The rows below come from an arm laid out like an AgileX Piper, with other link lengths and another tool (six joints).
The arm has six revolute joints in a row. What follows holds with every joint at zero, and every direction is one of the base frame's.
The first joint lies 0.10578 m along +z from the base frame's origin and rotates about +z.
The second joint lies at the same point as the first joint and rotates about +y.
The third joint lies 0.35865 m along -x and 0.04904 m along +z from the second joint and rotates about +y.
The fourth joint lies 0.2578 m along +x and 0.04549 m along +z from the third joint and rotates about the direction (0.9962, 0, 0.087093).
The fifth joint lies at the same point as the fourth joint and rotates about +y.
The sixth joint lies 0.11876 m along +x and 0.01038 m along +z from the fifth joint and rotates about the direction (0.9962, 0, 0.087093).
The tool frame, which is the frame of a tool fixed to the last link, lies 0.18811 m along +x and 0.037 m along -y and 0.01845 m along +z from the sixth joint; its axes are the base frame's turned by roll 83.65, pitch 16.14 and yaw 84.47 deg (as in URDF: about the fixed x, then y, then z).
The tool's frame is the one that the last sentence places.
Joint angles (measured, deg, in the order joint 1, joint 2, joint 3, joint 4, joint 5, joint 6), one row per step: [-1.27, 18.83, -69.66, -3.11, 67.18, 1.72]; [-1.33, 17.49, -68.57, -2.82, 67.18, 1.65]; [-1.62, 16.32, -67.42, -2.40, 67.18, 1.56]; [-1.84, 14.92, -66.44, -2.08, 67.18, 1.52]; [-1.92, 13.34, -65.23, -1.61, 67.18, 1.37]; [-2.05, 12.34, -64.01, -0.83, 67.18, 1.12]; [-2.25, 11.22, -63.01, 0.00, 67.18, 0.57]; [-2.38, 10.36, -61.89, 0.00, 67.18, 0.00]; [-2.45, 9.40, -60.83, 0.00, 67.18, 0.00]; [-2.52, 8.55, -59.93, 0.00, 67.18, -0.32]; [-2.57, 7.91, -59.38, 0.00, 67.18, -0.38]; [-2.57, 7.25, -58.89, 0.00, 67.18, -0.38]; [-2.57, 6.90, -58.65, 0.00, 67.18, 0.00]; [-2.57, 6.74, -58.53, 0.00, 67.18, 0.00]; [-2.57, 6.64, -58.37, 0.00, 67.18, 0.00]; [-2.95, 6.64, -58.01, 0.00, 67.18, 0.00]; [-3.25, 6.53, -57.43, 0.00, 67.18, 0.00]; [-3.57, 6.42, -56.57, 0.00, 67.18, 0.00]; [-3.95, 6.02, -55.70, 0.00, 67.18, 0.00]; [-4.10, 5.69, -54.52, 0.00, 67.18, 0.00]
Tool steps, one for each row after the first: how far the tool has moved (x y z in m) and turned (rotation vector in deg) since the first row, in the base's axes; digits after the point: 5 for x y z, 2 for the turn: [-0.00425, 0.00142, -0.00585, 0.09, -0.25, 0.19]; [-0.00729, 0.00306, -0.01256, 0.23, -0.27, 0.27]; [-0.01199, 0.00442, -0.01767, 0.36, -0.69, 0.32]; [-0.01651, 0.00676, -0.02429, 0.46, -1.06, 0.66]; [-0.01751, 0.01046, -0.03201, 0.65, -0.84, 1.23]; [-0.01970, 0.01436, -0.03774, 0.57, -0.95, 1.82]; [-0.02066, 0.01422, -0.04447, 0.02, -0.66, 1.80]; [-0.02224, 0.01419, -0.05099, 0.03, -0.56, 1.73]; [-0.02365, 0.01416, -0.05631, -0.28, -0.49, 1.72]; [-0.02507, 0.01416, -0.05948, -0.35, -0.58, 1.68]; [-0.02669, 0.01423, -0.06223, -0.36, -0.75, 1.68]; [-0.02764, 0.01426, -0.06379, 0.01, -0.88, 1.61]; [-0.02802, 0.01427, -0.06447, 0.01, -0.92, 1.61]; [-0.02799, 0.01427, -0.06553, 0.01, -0.86, 1.61]; [-0.02716, 0.01372, -0.06822, 0.03, -0.50, 1.23]; [-0.02614, 0.01325, -0.07241, 0.06, -0.03, 0.93]; [-0.02435, 0.01270, -0.07873, 0.11, 0.72, 0.61]; [-0.02391, 0.01213, -0.08473, 0.14, 1.19, 0.23]; [-0.02217, 0.01179, -0.09321, 0.21, 2.03, 0.08]
